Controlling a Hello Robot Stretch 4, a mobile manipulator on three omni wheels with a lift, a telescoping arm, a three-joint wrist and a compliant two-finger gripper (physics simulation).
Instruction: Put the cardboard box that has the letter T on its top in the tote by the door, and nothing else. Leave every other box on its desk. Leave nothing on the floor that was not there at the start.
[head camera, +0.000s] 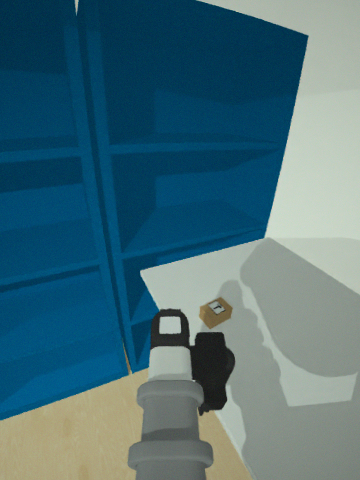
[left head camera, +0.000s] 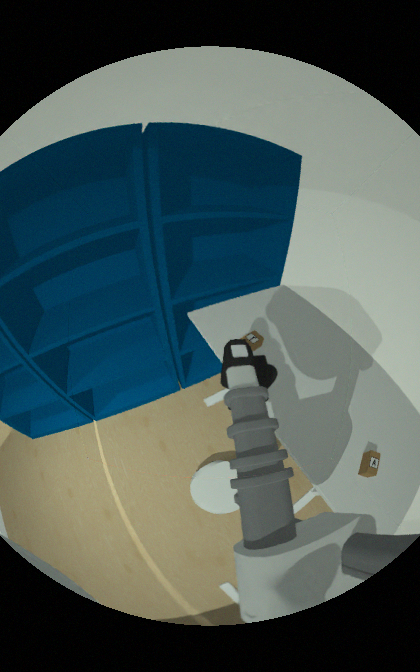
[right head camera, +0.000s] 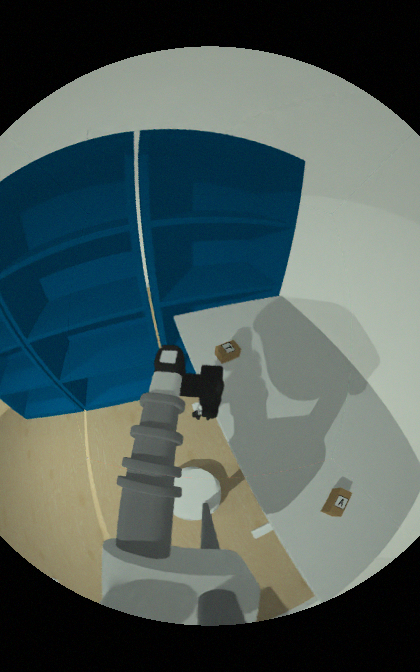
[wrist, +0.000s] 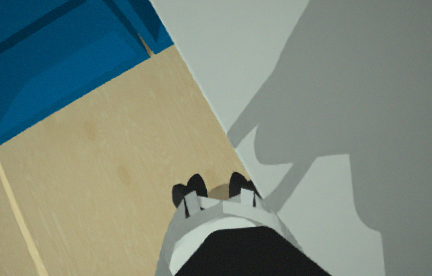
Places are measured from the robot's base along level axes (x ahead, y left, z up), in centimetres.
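Pixels of known places: gripper, fingertip midpoint: (wrist: 217, 188).
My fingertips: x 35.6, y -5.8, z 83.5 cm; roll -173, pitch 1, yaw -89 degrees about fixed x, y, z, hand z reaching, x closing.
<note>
Behind a point stands the place of what it marks.
The cardboard box with the letter T on its top (head camera: 215, 314) {y -13.9, x 57.5, z 97.4 cm} (left head camera: 255, 341) (right head camera: 228, 351) sits on the white desk (head camera: 200, 275) {y -12.3, x 83.1, z 92.3 cm} (left head camera: 225, 317) (right head camera: 200, 325) (wrist: 215, 65) {y -7.2, x 44.7, z 92.3 cm}, near the end by the blue shelves. My gripper (right head camera: 202, 415) (wrist: 217, 188) {y -5.8, x 35.6, z 83.5 cm} points down beside the desk's long edge, on the near side of the T box and apart from it. Its fingers stand partly apart, with a gap and no object between them. In the left head view the wrist partly covers the fingers. The tote does not show.
A second cardboard box, marked A (left head camera: 369, 464) (right head camera: 337, 503), sits farther along the same desk. Blue shelf units (head camera: 100, 125) {y 24.7, x 91.9, z 148.5 cm} (left head camera: 156, 225) (right head camera: 147, 225) stand at the desk's far end. A white round disc (left head camera: 212, 487) (right head camera: 200, 495) shows low beside the arm. A wall runs behind the desk.
</note>
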